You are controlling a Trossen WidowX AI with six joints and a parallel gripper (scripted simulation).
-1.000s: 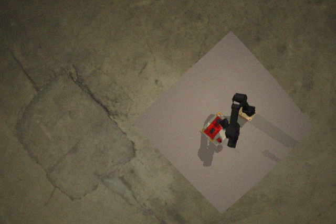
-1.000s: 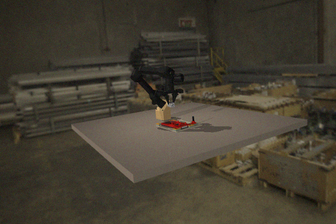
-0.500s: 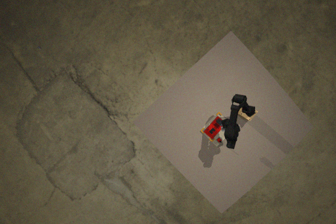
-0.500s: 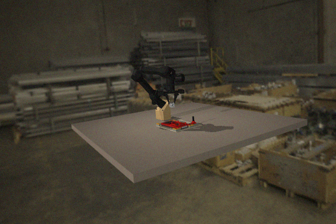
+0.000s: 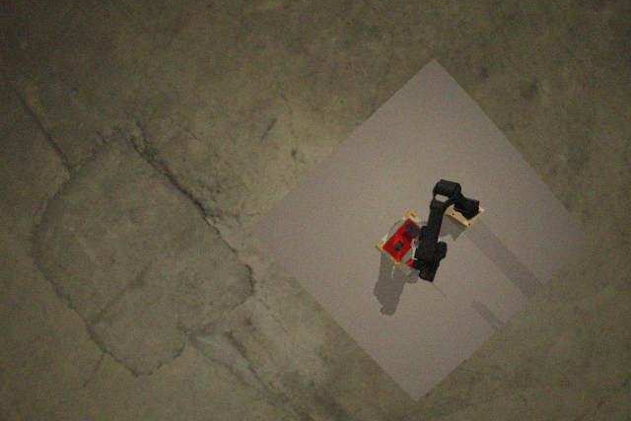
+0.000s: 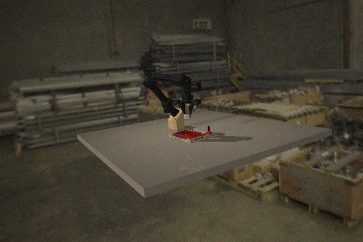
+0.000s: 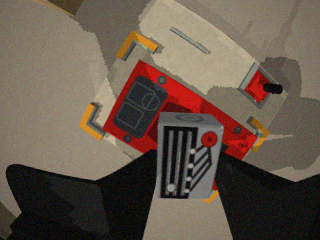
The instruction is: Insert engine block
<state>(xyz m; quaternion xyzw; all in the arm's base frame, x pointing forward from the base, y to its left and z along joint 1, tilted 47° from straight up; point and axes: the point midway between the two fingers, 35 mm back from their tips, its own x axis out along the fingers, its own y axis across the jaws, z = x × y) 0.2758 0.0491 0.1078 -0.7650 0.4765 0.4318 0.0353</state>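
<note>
My gripper tip is now 2 cm short of the cream base plate, 1 cm to the right of it and 13 cm above it. From my gripper tip the other things lie so: grey engine block 1 cm below.
</note>
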